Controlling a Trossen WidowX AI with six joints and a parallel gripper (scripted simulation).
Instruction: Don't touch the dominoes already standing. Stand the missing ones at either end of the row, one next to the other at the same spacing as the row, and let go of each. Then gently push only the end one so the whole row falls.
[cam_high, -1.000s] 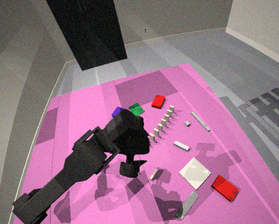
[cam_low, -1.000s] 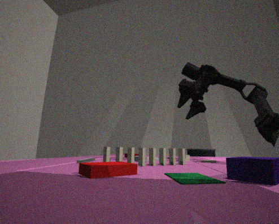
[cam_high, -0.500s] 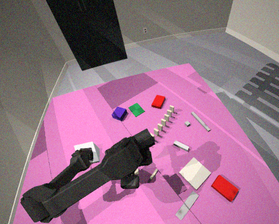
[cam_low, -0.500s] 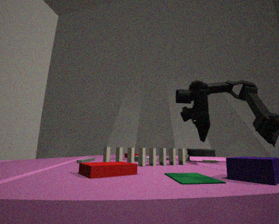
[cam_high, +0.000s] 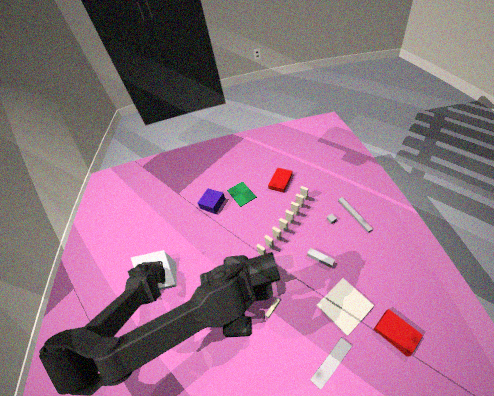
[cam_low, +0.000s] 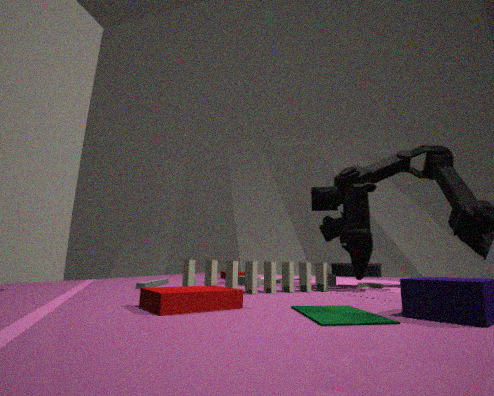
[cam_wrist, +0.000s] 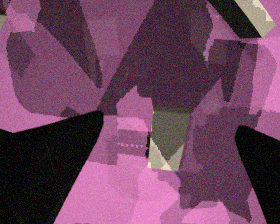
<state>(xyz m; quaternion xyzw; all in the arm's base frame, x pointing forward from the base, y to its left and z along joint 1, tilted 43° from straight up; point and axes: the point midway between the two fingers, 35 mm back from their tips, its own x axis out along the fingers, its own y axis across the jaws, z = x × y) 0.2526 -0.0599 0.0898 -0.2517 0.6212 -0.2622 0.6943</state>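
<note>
The purple block lies 37 cm to the left of my gripper tip and 8 cm behind it. From my gripper tip the other things lie so: small grey cube (30 cm ahead, 21 cm to the left, 1 cm below); then green tile (39 cm to the left, 2 cm below, 2 cm ahead); then white plate (26 cm ahead, 5 cm to the right, 1 cm below).
</note>
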